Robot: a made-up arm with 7 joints.
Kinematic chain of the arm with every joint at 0, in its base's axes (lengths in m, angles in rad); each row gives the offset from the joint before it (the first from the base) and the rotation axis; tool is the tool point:
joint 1: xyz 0 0 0.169 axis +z
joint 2: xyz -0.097 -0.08 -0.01 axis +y
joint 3: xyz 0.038 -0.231 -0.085 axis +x
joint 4: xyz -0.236 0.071 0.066 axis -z
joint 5: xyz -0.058 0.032 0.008 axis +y
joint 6: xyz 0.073 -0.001 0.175 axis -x
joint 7: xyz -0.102 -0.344 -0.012 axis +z
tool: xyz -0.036 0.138 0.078
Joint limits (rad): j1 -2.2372..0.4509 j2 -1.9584..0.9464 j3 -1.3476..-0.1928 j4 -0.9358..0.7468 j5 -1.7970..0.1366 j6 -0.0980..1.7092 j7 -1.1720..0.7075
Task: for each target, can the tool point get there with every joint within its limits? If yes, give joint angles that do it. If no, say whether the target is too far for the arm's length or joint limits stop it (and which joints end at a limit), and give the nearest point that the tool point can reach.
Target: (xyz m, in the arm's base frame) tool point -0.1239 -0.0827 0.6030
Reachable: yes | joints 0.1620 0.6943 -0.2877 -0.0783 -0.0668 1.4059 -0.2651
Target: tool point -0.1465 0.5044 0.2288
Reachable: yes | joints -1.7629 -0.5721 -0.8424 -0.6968 -0.4559 0.1228 0.0361
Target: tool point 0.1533 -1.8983 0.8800
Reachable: no: too far | nearest point -0.0709 -0.7762 0.5225 | short by 1.199 m
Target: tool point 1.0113 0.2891 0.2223
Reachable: no: joint limits stop it (at a limit: joint 1, joint 4, joint 7) | nearest point 0.5498 0.3470 0.2022 | short by 0.466 m
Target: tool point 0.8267 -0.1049 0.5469
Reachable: no: joint limits stop it (at a limit: joint 1, joint 2, joint 4, joint 7) | nearest point 0.4395 0.1306 0.4396 | short by 0.466 m
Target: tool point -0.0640 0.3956 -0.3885
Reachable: yes | joints -1.3107 -0.6525 -0.9214 0.5570 -1.0739 1.2972 0.2732
